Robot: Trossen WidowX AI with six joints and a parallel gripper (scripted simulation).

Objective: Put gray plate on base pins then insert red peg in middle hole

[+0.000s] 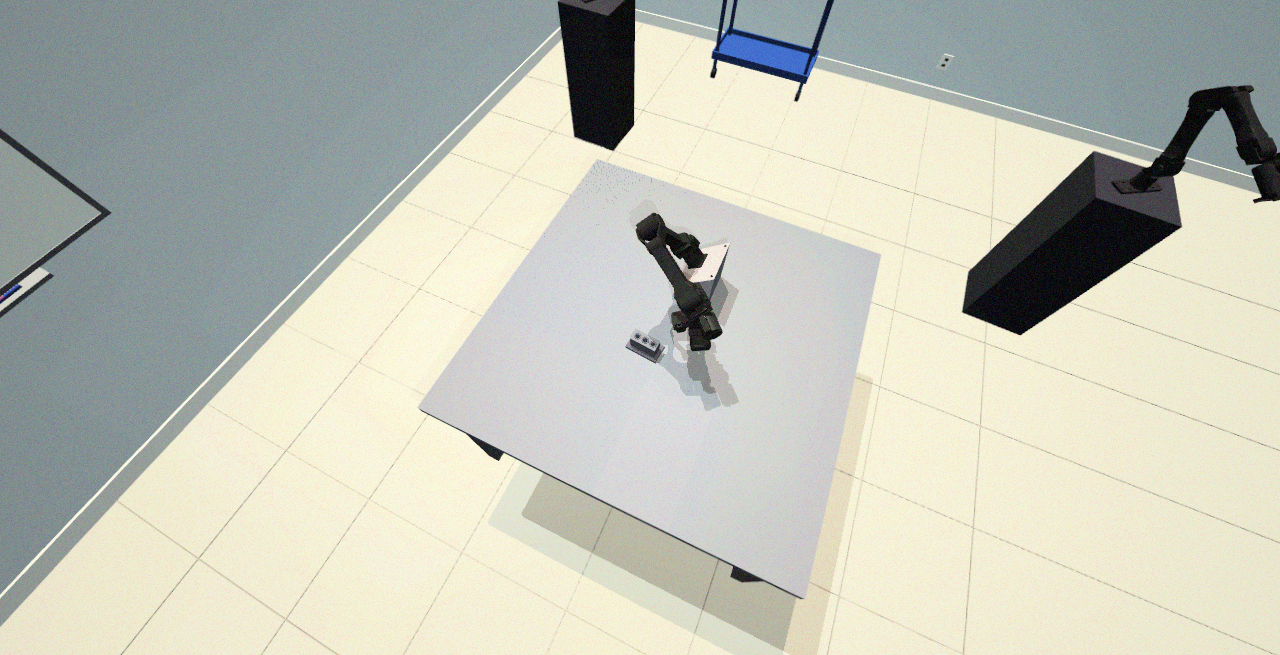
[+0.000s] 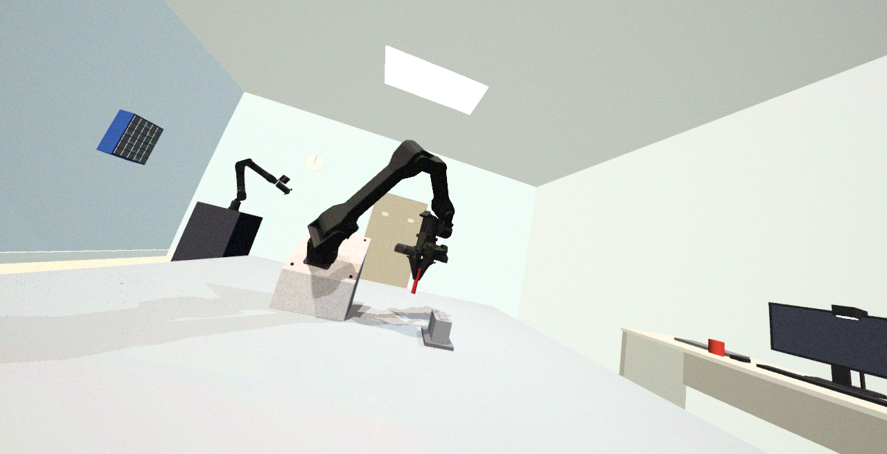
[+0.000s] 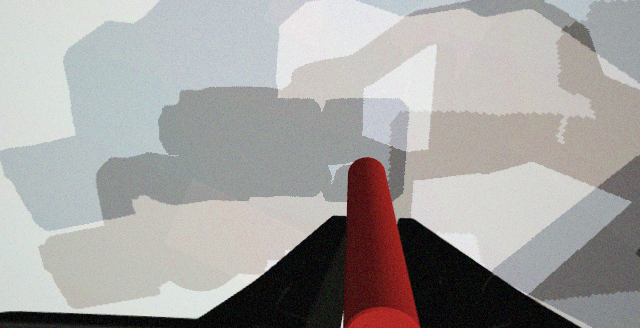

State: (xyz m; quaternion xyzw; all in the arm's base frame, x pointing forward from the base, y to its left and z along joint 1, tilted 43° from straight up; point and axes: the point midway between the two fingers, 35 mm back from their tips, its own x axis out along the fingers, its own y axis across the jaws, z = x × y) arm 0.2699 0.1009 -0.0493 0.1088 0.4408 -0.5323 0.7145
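The gray plate lies 150 mm to the right of my gripper tip, 70 mm below it and 70 mm ahead of it. Round my gripper tip: dark base (150 mm to the right, 110 mm below, 70 mm ahead); red peg (right at my gripper tip).
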